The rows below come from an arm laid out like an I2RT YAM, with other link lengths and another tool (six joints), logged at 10 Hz.
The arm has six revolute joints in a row. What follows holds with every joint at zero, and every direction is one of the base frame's.
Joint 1 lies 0.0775 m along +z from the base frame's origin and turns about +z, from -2.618 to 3.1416 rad.
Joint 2 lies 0.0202 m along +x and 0.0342 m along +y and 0.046 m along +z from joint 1 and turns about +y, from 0 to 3.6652 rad.
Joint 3 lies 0.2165 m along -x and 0.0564 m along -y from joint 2 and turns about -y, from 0 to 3.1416 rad.
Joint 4 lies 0.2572 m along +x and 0.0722 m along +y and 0.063 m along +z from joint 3 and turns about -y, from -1.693 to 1.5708 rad.
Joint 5 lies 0.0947 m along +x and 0.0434 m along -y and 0.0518 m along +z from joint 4 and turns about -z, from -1.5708 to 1.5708 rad.
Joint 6 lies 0.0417 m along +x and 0.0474 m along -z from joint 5 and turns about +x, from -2.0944 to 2.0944 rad.
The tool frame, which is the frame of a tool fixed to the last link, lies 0.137 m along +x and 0.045 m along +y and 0.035 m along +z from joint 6; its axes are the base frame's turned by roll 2.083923, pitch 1.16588 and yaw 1.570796 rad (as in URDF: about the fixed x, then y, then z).
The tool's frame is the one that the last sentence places.
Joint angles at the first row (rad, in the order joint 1, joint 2, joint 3, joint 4, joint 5, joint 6):
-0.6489 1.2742 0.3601 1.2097 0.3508 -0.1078
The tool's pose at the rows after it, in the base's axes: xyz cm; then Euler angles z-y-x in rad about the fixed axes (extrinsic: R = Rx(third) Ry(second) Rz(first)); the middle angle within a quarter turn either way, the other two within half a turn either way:
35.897 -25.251 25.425 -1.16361 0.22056 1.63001
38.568 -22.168 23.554 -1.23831 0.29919 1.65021
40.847 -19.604 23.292 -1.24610 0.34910 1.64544
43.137 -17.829 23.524 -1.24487 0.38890 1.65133
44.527 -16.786 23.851 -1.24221 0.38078 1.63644
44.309 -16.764 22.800 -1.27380 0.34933 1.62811
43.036 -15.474 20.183 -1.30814 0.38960 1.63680
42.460 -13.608 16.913 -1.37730 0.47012 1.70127
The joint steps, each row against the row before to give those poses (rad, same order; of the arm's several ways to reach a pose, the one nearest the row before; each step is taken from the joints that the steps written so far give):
0.0164 -0.0134 0.0333 -0.1875 -0.1068 0.0631
0.0895 0.0323 0.0027 -0.0173 0.0013 -0.0377
0.0891 0.0644 0.0334 0.0347 0.0377 -0.0127
0.0672 0.0671 0.0650 0.0022 0.0283 0.0046
0.0532 0.0509 0.0475 0.0169 0.0596 -0.0207
0.0114 0.0124 -0.0190 0.0216 0.0372 -0.0361
0.0000 0.0021 -0.1009 0.0797 -0.0433 -0.0091
0.0027 0.0087 -0.0762 0.0146 -0.0825 0.0224

